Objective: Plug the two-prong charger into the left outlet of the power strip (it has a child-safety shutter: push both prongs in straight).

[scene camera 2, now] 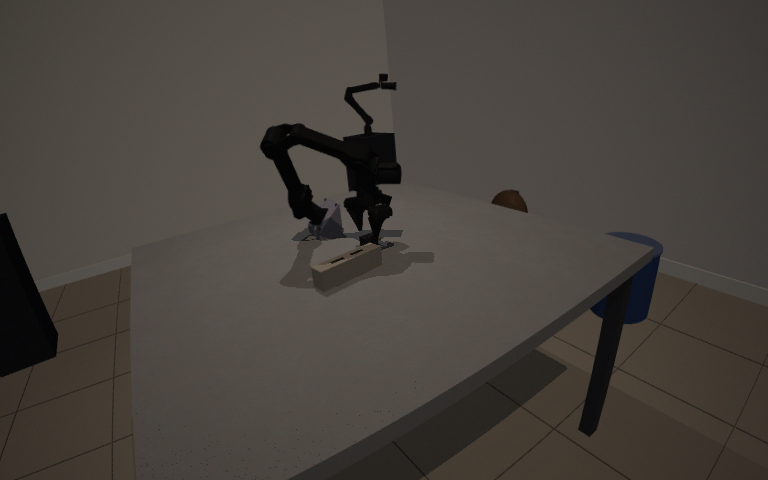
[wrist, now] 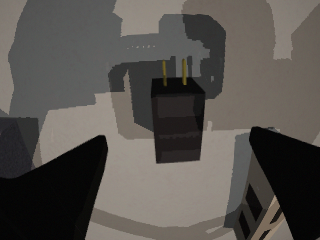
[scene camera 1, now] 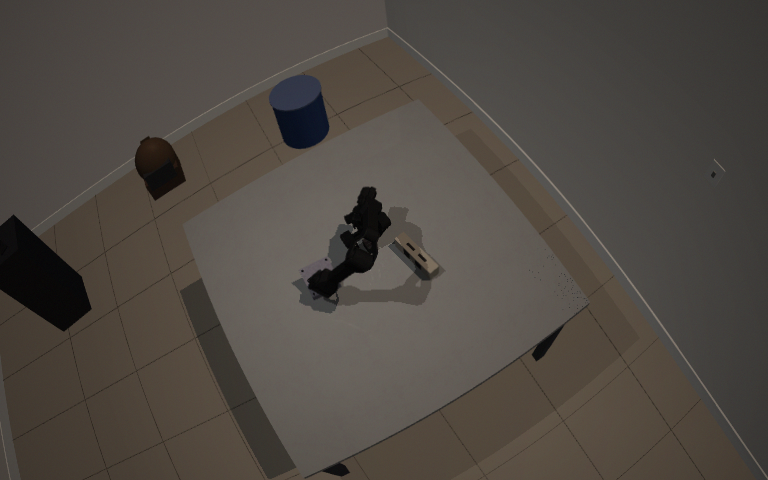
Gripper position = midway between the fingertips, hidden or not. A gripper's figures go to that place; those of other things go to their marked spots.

Labels:
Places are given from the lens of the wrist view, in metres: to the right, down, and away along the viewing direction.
gripper point(wrist: 182, 138): 0.01, 0.01, 0.10
black two-prong charger point(wrist: 177, 104): 0.01, -0.01, 0.09

